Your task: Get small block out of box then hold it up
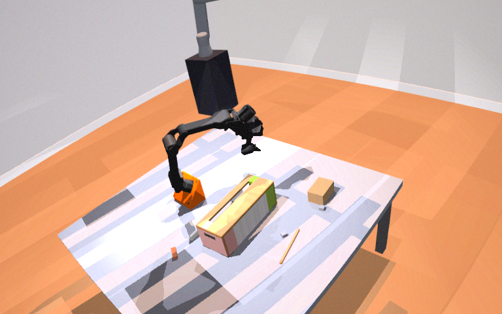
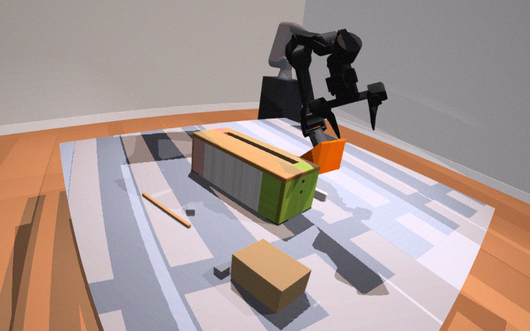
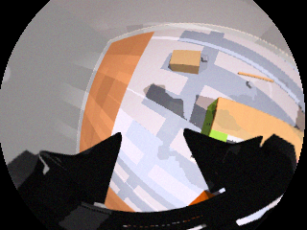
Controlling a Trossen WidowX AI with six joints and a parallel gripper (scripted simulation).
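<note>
The grey block is 280 mm to the right of my gripper tip, 170 mm below it and 10 mm ahead of it. Round my gripper tip: long wooden box: 290 mm to the right, 190 mm below; then thin wooden stick: 310 mm to the right, 310 mm ahead, 250 mm below; then tan carton: 280 mm ahead, 220 mm below, 30 mm to the left.
</note>
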